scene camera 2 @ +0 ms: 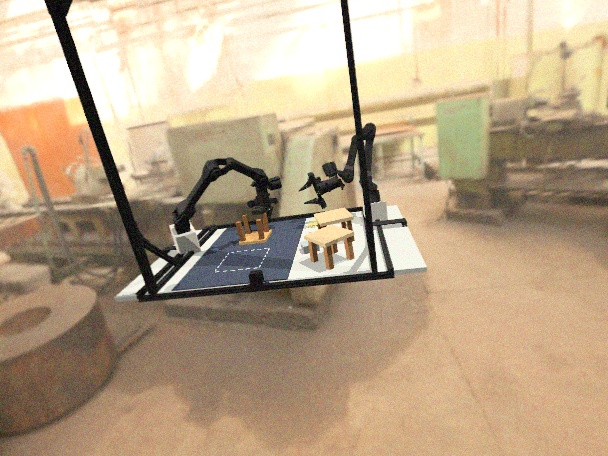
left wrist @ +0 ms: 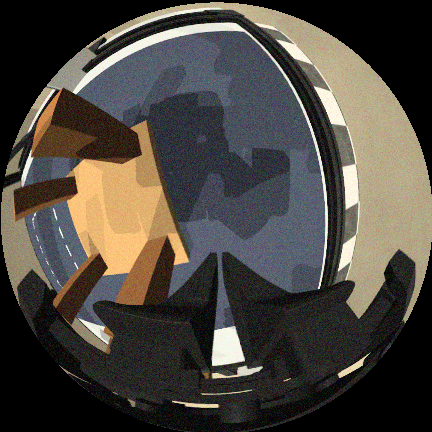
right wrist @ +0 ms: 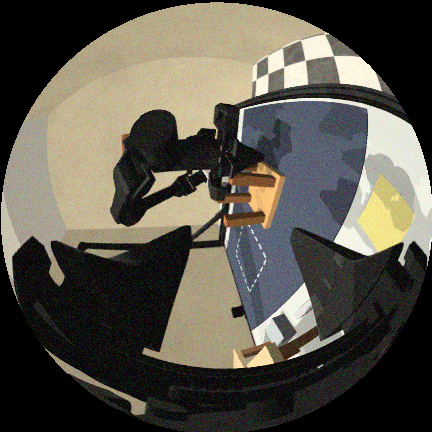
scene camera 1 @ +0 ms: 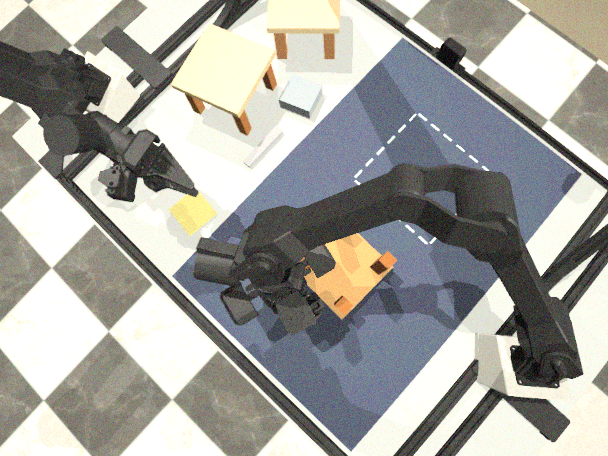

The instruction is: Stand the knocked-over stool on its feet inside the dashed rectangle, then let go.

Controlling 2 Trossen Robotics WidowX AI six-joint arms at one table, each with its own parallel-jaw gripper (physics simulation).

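Places are measured from the left arm's base along level axes (x ahead, y left, z up), in metres.
Pixels of known places: left gripper, fingertip midpoint: (scene camera 2: 268, 221) (left wrist: 218, 257) (right wrist: 263, 156); right gripper, fingertip midpoint: (scene camera 2: 301, 197) (right wrist: 243, 233) (scene camera 1: 195, 191); left arm's base at its link origin: (scene camera 2: 182, 228) (right wrist: 202, 174) (scene camera 1: 533, 366); right arm's base at its link origin: (scene camera 2: 374, 203) (scene camera 1: 93, 84).
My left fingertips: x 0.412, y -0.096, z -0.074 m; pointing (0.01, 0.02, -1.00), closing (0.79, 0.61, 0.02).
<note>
For each thing: its top centre in the pictures, then the offset to it from my left fingertips. "*": a spot on its surface instead.
- orange-brown stool at its top centre: (left wrist: 34, 262) (scene camera 1: 343, 260) (right wrist: 221, 189) (scene camera 2: 251, 217) 0.102 m back, 0.045 m right, 0.064 m up
- dashed rectangle at a spot on its surface: (scene camera 1: 419, 114) (right wrist: 248, 290) * 0.238 m back, 0.377 m right, 0.050 m down
- grey-blue block at its top centre: (scene camera 1: 300, 92) (right wrist: 273, 333) (scene camera 2: 309, 242) 0.010 m ahead, 0.392 m right, 0.020 m down
- thin pale bar at its top centre: (right wrist: 307, 305) (scene camera 1: 262, 145) 0.077 m ahead, 0.278 m right, 0.040 m down
- yellow block at its top centre: (right wrist: 386, 218) (scene camera 1: 191, 210) 0.204 m ahead, 0.130 m right, 0.044 m down
The orange-brown stool (scene camera 1: 352, 282) (scene camera 2: 255, 240) (left wrist: 120, 200) (right wrist: 274, 197) is upside down, its seat flat on the blue mat and its legs pointing up. It lies outside the dashed rectangle (scene camera 1: 419, 114) (scene camera 2: 270, 248) (right wrist: 249, 290), which the left arm partly covers in scene camera 1. My left gripper (scene camera 2: 262, 210) (left wrist: 218, 257) is shut with nothing between the fingertips, low beside the stool; its tips are hard to make out in scene camera 1. My right gripper (scene camera 1: 195, 193) (scene camera 2: 303, 196) (right wrist: 243, 233) is open and empty, raised near the yellow block, away from the stool.
Two pale-topped stools (scene camera 1: 225, 70) (scene camera 1: 303, 15) stand upright on the white table part. Near them lie a grey-blue block (scene camera 1: 301, 95) and a thin pale bar (scene camera 1: 265, 148). A yellow block (scene camera 1: 193, 213) (right wrist: 386, 212) lies beside the mat. Black frame rails edge the table.
</note>
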